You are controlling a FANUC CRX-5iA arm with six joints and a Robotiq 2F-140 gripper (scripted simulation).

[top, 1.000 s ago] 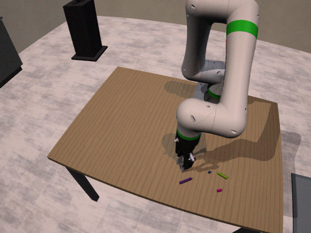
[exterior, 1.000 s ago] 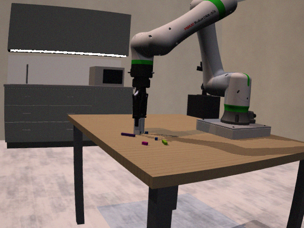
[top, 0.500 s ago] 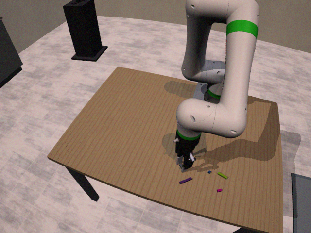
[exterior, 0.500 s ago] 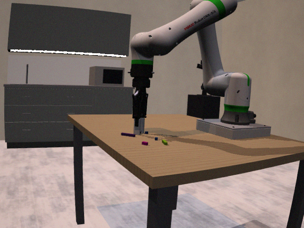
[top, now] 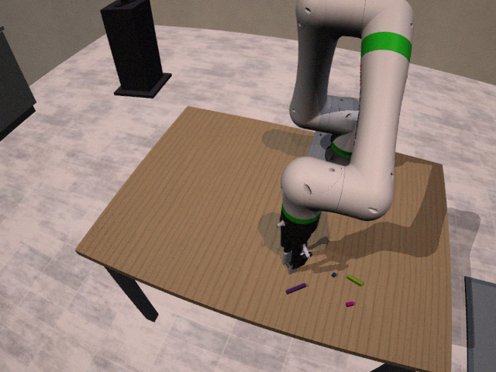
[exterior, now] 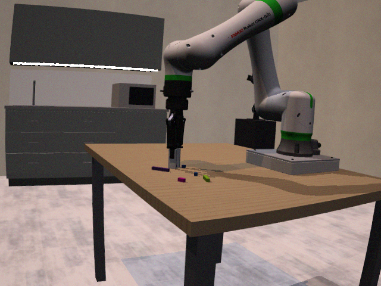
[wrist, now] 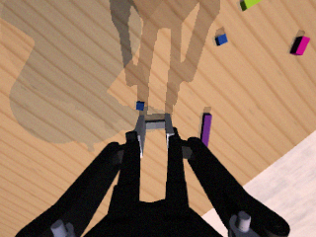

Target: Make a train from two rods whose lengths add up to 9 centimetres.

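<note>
Now: hand 3 cm above the grey rod. Round my hand: purple rod (7 cm ahead, 3 cm to the left, 3 cm below); then magenta rod (19 cm to the left, 9 cm ahead, 3 cm below); then lime rod (20 cm to the left, 3 cm below, 1 cm ahead).
</note>
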